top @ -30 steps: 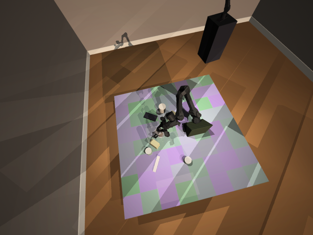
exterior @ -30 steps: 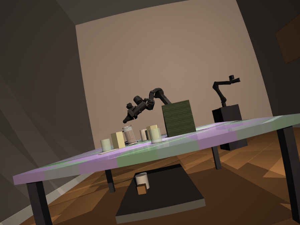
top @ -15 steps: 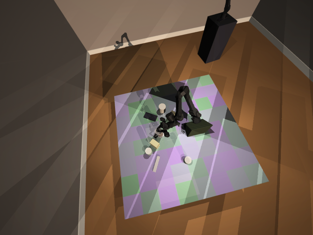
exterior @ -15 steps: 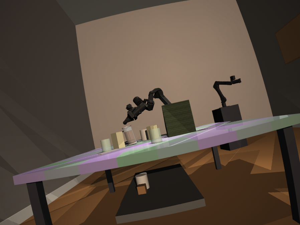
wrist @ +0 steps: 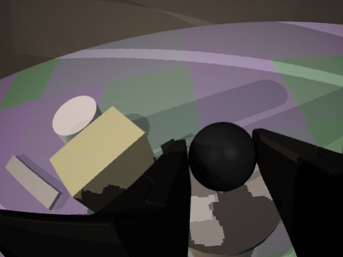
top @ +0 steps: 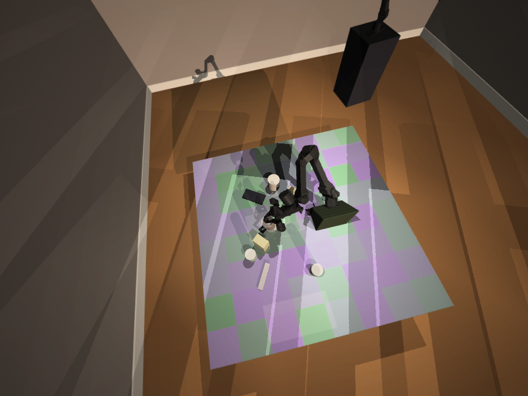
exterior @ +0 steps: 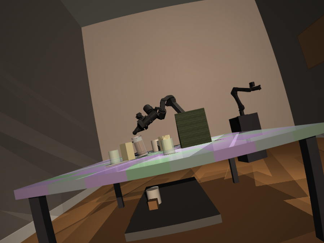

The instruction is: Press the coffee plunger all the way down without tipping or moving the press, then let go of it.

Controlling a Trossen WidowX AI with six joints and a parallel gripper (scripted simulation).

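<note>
Right now the coffee press is 1 cm to the left of my gripper tip and 9 cm below it. Also, from my gripper tip: black slab: 24 cm to the right, 17 cm below; pale bar: 11 cm ahead, 26 cm to the left, 17 cm below.
</note>
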